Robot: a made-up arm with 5 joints. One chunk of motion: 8 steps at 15 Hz.
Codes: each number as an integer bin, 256 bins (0 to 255) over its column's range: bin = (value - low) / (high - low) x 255, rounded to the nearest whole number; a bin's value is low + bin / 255 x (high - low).
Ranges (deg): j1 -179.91..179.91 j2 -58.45..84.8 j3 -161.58..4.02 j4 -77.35..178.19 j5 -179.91..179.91
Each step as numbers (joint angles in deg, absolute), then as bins.
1 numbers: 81.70 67.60 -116.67 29.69 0.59
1 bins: 185 224 69 107 128
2 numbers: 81.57 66.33 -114.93 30.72 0.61
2 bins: 185 222 72 108 128
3 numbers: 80.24 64.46 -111.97 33.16 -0.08
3 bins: 184 219 76 110 127
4 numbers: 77.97 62.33 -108.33 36.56 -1.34
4 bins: 183 215 82 114 127
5 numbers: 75.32 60.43 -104.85 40.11 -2.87
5 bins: 181 212 87 117 125
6 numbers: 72.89 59.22 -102.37 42.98 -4.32
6 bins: 179 209 91 120 124
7 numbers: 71.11 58.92 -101.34 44.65 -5.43
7 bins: 178 209 93 122 124
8 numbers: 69.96 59.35 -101.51 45.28 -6.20
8 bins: 177 210 92 122 123
